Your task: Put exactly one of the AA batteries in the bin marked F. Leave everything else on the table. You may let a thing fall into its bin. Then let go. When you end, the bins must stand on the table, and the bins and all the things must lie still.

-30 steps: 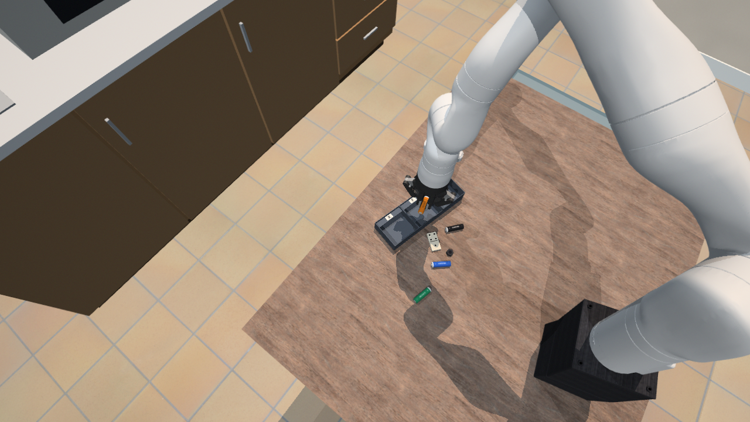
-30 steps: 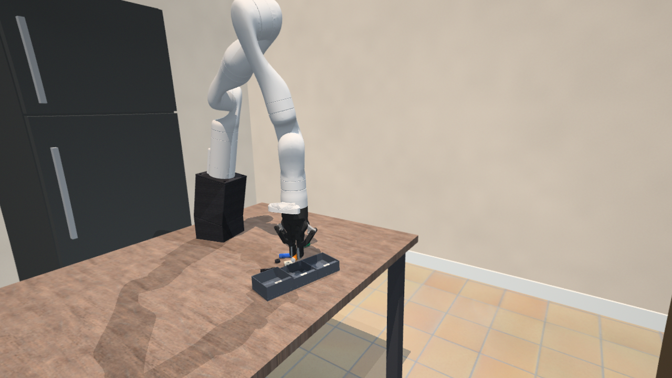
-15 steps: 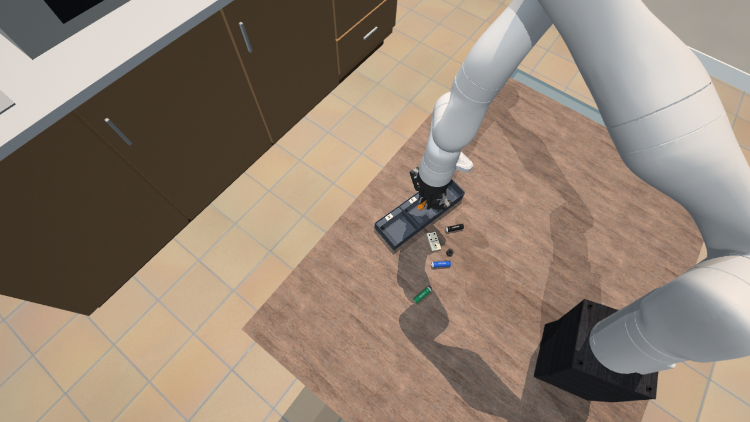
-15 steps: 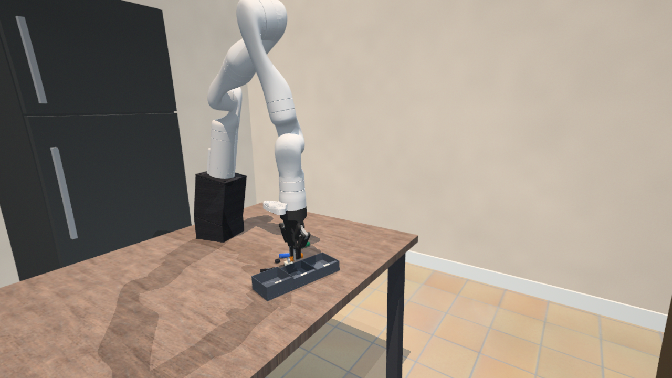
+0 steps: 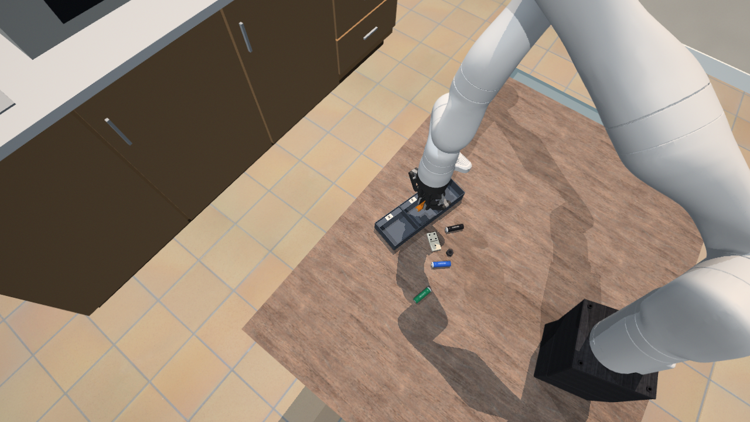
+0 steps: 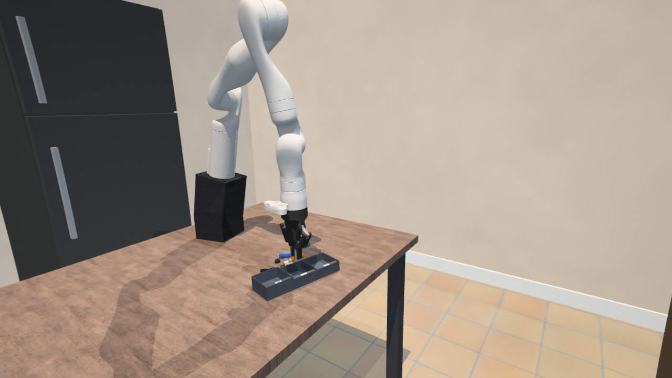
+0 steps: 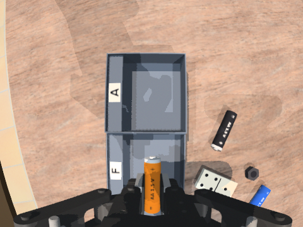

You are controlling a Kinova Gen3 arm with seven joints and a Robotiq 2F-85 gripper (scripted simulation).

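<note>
Now: hand 1 cm short of the dark bin row and 6 cm above it. Round my hand: orange AA battery 2 cm below; white domino 6 cm behind, 5 cm to the left, 8 cm below; black battery 10 cm behind, 1 cm to the right, 7 cm below.
</note>
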